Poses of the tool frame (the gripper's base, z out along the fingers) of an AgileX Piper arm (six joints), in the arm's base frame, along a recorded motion.
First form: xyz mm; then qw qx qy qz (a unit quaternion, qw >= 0).
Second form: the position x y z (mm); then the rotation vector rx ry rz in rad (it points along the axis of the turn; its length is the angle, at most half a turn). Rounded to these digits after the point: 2 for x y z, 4 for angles.
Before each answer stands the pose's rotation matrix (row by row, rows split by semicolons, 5 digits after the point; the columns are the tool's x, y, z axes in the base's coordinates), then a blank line. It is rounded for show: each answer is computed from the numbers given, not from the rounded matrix.
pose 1, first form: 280.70, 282.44, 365.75, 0.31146, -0.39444, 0.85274, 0.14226
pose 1, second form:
-0.49482 -0.76133 0.41897; -0.58410 0.64836 0.48833; -0.64342 -0.00308 -0.76551

280.70, 282.44, 365.75, -1.0411, 2.2507, 0.3755
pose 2, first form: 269.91, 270.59, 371.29, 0.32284, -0.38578, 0.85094, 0.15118
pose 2, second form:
-0.49390 -0.75416 0.43279; -0.55893 0.65664 0.50638; -0.66608 0.00820 -0.74584

269.91, 270.59, 371.29, -1.0125, 2.2334, 0.3968
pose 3, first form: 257.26, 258.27, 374.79, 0.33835, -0.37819, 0.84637, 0.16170
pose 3, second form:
-0.48498 -0.74960 0.45043; -0.53076 0.66165 0.52964; -0.69505 0.01779 -0.71874

257.26, 258.27, 374.79, -0.9851, 2.2047, 0.4212
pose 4, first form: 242.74, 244.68, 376.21, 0.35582, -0.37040, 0.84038, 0.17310
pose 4, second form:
-0.47240 -0.74573 0.46981; -0.49937 0.66568 0.55453; -0.72628 0.02735 -0.68686

242.74, 244.68, 376.21, -0.9568, 2.1707, 0.4471
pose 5, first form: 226.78, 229.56, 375.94, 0.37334, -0.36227, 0.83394, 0.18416
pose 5, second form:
-0.45875 -0.74174 0.48926; -0.46672 0.66969 0.57766; -0.75612 0.03666 -0.65340

226.78, 229.56, 375.94, -0.9280, 2.1362, 0.4717
